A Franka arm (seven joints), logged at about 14 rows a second.
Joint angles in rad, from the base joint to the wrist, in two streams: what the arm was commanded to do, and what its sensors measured. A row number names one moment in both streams.
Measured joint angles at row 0:
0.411, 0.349, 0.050, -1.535, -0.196, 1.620, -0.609
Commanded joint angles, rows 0 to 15:
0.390, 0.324, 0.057, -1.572, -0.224, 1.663, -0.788
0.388, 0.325, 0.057, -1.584, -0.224, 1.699, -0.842
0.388, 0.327, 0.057, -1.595, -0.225, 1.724, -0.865
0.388, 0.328, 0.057, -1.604, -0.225, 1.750, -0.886
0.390, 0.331, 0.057, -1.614, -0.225, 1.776, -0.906
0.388, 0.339, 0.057, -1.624, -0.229, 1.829, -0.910
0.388, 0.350, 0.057, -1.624, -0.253, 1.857, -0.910
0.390, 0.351, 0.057, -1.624, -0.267, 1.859, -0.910
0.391, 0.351, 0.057, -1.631, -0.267, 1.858, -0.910
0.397, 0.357, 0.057, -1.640, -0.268, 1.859, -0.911
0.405, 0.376, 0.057, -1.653, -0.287, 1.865, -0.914
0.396, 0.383, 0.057, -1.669, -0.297, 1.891, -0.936
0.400, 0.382, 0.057, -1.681, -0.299, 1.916, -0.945
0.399, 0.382, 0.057, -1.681, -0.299, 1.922, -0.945
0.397, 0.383, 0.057, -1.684, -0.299, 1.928, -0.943
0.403, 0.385, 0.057, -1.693, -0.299, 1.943, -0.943
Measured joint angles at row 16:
0.403, 0.391, 0.049, -1.666, -0.282, 1.909, -0.908
